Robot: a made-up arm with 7 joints. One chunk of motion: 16 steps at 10 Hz.
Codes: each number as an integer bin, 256 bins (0 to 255) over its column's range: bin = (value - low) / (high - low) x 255, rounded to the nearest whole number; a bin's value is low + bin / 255 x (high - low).
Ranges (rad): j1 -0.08..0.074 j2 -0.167..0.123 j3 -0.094..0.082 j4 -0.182..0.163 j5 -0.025..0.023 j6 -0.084..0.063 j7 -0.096..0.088
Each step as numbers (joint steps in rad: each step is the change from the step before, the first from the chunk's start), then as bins.
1 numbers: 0.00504 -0.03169 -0.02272 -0.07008 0.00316 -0.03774 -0.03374
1 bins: 141 119 103 83 150 80 86
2 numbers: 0.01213 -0.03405 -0.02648 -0.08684 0.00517 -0.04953 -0.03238
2 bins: 153 117 98 70 160 60 88
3 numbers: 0.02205 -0.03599 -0.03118 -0.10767 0.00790 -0.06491 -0.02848
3 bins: 169 115 91 55 175 33 94
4 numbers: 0.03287 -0.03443 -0.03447 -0.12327 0.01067 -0.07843 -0.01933
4 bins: 187 117 86 43 189 10 106
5 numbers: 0.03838 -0.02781 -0.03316 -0.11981 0.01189 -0.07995 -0.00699
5 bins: 196 122 88 46 196 7 123
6 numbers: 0.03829 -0.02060 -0.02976 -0.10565 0.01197 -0.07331 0.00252
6 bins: 196 129 93 56 196 19 137
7 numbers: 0.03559 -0.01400 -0.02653 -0.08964 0.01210 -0.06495 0.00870
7 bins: 191 135 98 68 197 33 145
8 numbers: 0.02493 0.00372 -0.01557 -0.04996 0.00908 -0.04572 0.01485
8 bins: 174 150 114 98 181 66 154
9 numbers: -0.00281 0.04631 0.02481 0.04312 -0.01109 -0.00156 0.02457
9 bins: 128 188 172 166 74 143 167
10 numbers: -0.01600 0.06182 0.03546 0.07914 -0.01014 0.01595 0.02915
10 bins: 106 201 188 193 79 173 173
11 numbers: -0.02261 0.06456 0.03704 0.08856 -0.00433 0.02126 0.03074
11 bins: 95 204 190 200 110 183 176
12 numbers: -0.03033 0.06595 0.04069 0.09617 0.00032 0.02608 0.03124
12 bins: 82 205 195 206 135 191 176
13 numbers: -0.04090 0.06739 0.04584 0.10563 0.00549 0.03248 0.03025
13 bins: 65 206 203 213 162 202 175
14 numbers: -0.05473 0.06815 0.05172 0.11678 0.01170 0.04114 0.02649
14 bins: 42 207 211 221 195 217 170
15 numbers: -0.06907 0.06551 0.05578 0.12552 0.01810 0.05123 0.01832
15 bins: 18 204 217 227 229 235 158
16 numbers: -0.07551 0.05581 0.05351 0.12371 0.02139 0.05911 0.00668
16 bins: 7 196 214 226 246 248 142
